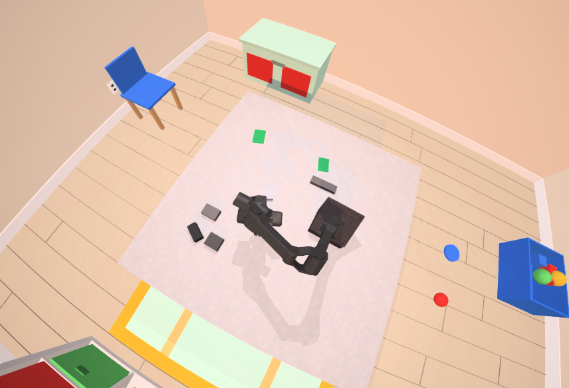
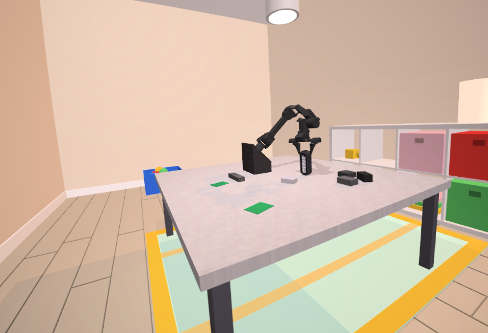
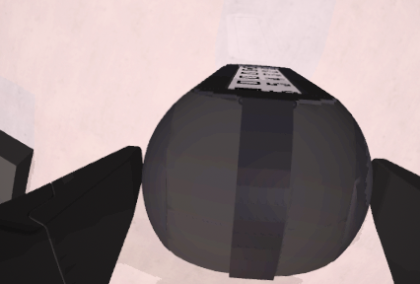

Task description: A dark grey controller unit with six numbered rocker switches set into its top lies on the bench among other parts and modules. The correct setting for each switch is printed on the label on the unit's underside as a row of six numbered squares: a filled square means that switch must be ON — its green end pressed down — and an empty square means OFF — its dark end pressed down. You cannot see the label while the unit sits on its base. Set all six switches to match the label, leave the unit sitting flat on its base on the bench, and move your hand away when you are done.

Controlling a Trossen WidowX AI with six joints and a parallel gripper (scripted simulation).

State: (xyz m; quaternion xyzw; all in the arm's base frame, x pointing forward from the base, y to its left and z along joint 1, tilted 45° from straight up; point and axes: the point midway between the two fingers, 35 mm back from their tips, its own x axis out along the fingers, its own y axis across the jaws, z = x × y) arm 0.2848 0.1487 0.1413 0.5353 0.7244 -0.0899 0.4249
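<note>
My gripper tip is 8 cm short of the light grey block, 16 cm to the left of it and 12 cm above it. The rest, counted from my gripper tip: dark bar (14 cm behind, 40 cm to the right, 12 cm below).
</note>
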